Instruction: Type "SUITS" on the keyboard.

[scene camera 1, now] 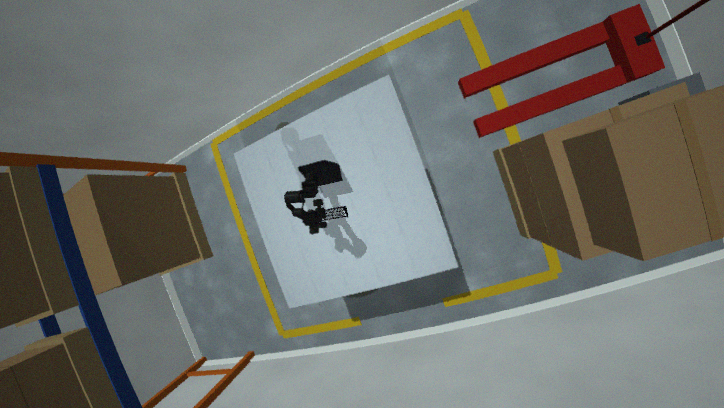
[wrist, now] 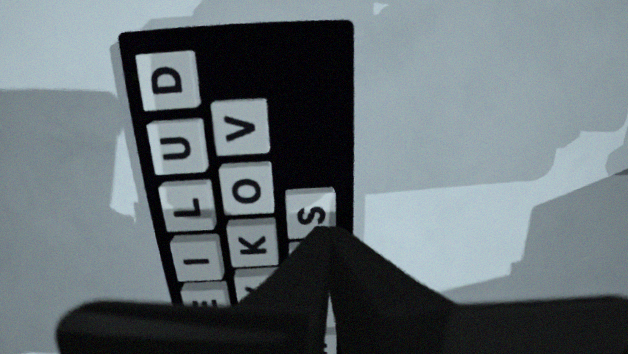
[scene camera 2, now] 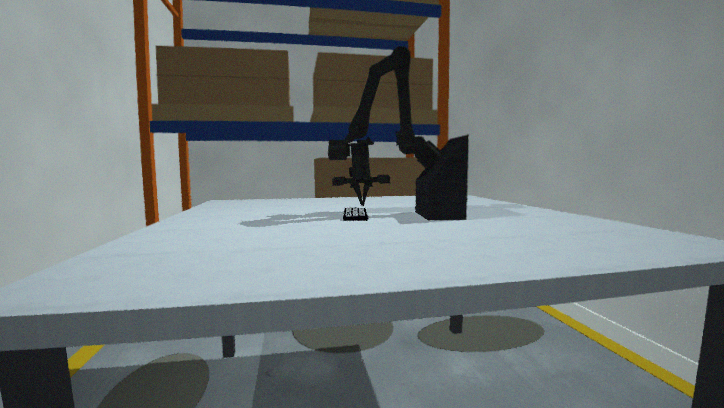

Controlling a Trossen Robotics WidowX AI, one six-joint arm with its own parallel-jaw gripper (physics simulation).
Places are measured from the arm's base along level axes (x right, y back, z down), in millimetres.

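Pixels of known places: gripper, fingertip midpoint: [scene camera 1: 325,211] [wrist: 327,239] [scene camera 2: 362,206]; arm's base at its link origin: [scene camera 1: 311,176] [scene camera 2: 435,160].
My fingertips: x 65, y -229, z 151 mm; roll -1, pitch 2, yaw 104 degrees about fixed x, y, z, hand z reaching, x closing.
Ahead of a thing's pixels: the offset from my fingertips to its top centre. Level surfaces: height alone.
The black keyboard {dx -37, dy -32, dz +8 mm} [scene camera 1: 335,212] [scene camera 2: 355,214] [wrist: 310,75] lies flat on the table, with light square keys in three rows. In the wrist view, the S key {dx +5, dy -4, dz +8 mm} [wrist: 302,217] is at the near end of the visible right row, the U key {dx +38, dy -39, dz +8 mm} [wrist: 177,147] is at the upper left, and the I key {dx -3, dy -47, dz +8 mm} [wrist: 196,258] is lower in that left row. The T key does not show. My gripper [scene camera 2: 362,203] [wrist: 327,239] is shut and empty. Its tips point down over the keyboard, a little above it, and overlap the lower right edge of the S key in the wrist view. The fingers hide several keys below.
The white table {dz +24 mm} [scene camera 1: 395,152] [scene camera 2: 354,263] carries the arm's black base [scene camera 1: 324,172] [scene camera 2: 443,187]. A red pallet jack [scene camera 1: 640,43] and cardboard boxes [scene camera 1: 658,177] stand on the floor beyond the table. A storage rack [scene camera 2: 303,130] with boxes is behind the table.
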